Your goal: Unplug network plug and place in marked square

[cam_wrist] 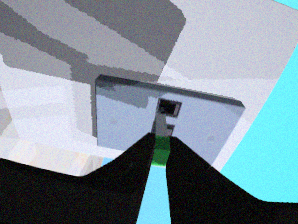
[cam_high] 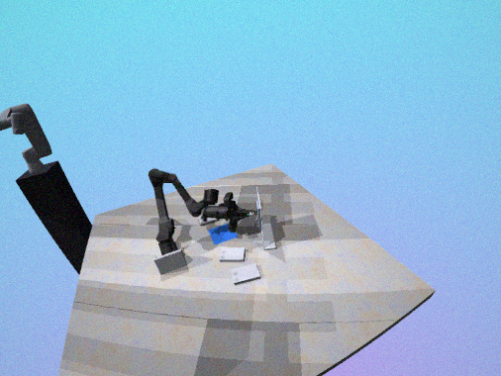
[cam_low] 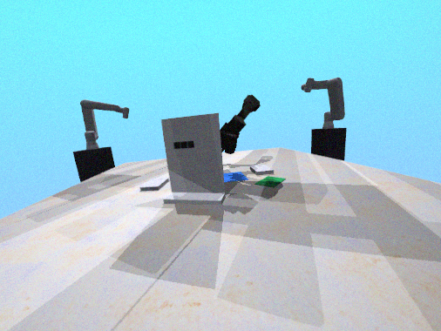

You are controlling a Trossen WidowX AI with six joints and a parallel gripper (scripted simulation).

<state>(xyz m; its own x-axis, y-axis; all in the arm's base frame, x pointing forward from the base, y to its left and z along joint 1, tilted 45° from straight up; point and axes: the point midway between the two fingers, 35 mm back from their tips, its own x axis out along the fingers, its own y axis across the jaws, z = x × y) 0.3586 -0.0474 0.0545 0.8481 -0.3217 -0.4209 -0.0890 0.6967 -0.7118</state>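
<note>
The blue marked square lies 120 mm behind my gripper tip, 100 mm to the left of it and 150 mm below it. Round my gripper tip: white upright panel (50 mm ahead, 30 mm to the right, 50 mm below); green patch (20 mm behind, 240 mm to the left, 150 mm below).
</note>
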